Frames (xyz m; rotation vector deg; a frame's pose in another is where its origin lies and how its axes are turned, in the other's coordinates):
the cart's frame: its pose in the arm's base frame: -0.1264 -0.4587 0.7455 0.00 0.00 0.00
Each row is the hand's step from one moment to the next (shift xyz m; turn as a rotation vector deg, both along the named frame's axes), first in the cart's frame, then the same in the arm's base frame.
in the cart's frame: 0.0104 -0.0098 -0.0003 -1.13 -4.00 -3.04
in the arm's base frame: 0.0104 -0.0098 -0.0003 -1.13 -4.00 -3.04
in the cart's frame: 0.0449 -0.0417 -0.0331 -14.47 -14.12 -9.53
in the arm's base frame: 0.0449 -0.0417 -0.0331 -14.47 -14.12 -9.53
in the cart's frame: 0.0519 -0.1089 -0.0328 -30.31 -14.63 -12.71
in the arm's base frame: 0.0519 -0.1089 -0.0328 -30.31 -14.63 -12.71
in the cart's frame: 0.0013 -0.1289 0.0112 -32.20 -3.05 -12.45
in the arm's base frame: 0.0013 -0.1289 0.0112 -32.20 -3.05 -12.45
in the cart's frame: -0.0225 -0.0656 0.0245 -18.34 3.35 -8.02
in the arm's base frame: -0.0225 -0.0656 0.0245 -18.34 3.35 -8.02
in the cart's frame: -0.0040 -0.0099 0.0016 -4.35 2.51 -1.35
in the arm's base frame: -0.0040 -0.0099 0.0016 -4.35 2.51 -1.35
